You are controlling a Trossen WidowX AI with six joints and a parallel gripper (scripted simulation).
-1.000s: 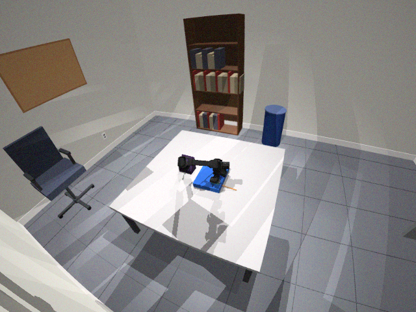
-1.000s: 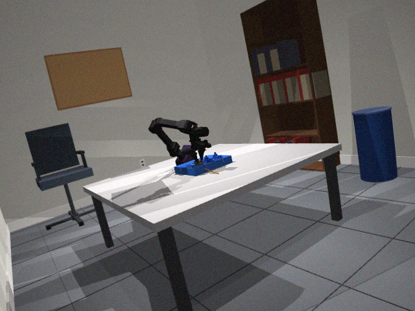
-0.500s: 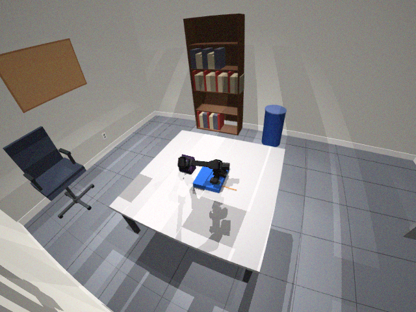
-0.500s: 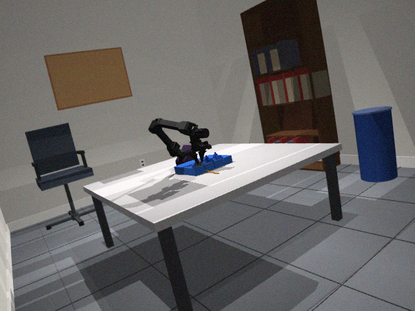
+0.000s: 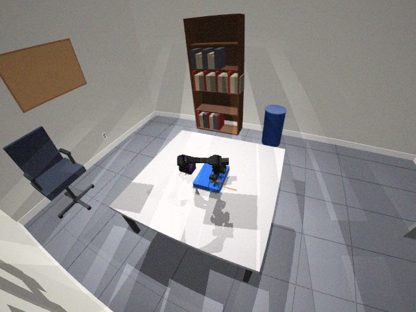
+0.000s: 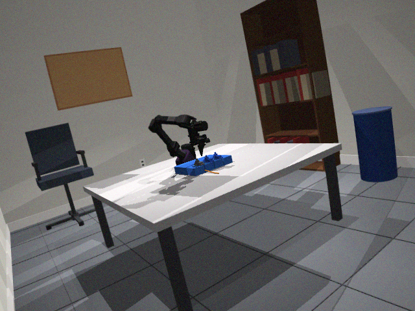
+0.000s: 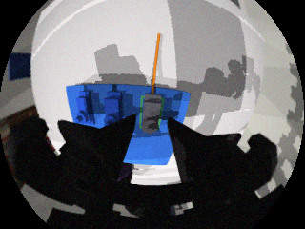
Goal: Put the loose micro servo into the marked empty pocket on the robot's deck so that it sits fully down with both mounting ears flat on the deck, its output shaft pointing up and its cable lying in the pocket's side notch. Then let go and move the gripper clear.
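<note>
Now: gripper tip 13 cm past the blue deck, 6 cm to the right of it and 7 cm above it.
</note>
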